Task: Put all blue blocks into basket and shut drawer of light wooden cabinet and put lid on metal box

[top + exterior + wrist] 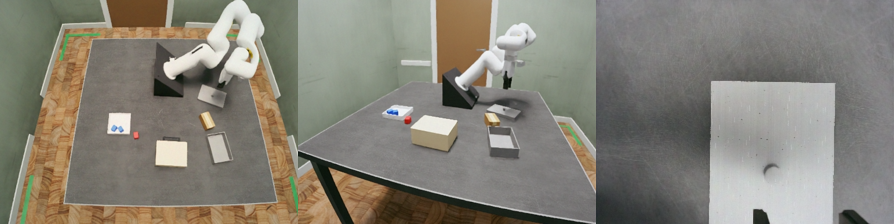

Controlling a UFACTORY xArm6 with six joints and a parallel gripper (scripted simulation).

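The flat lid is 18 cm below my hand. The rest, counted from my hand: grey metal box (38 cm ahead, 16 cm below, 2 cm to the right); light wooden cabinet (41 cm ahead, 33 cm to the right, 15 cm below); brown cardboard box (20 cm ahead, 15 cm below, 7 cm to the right).
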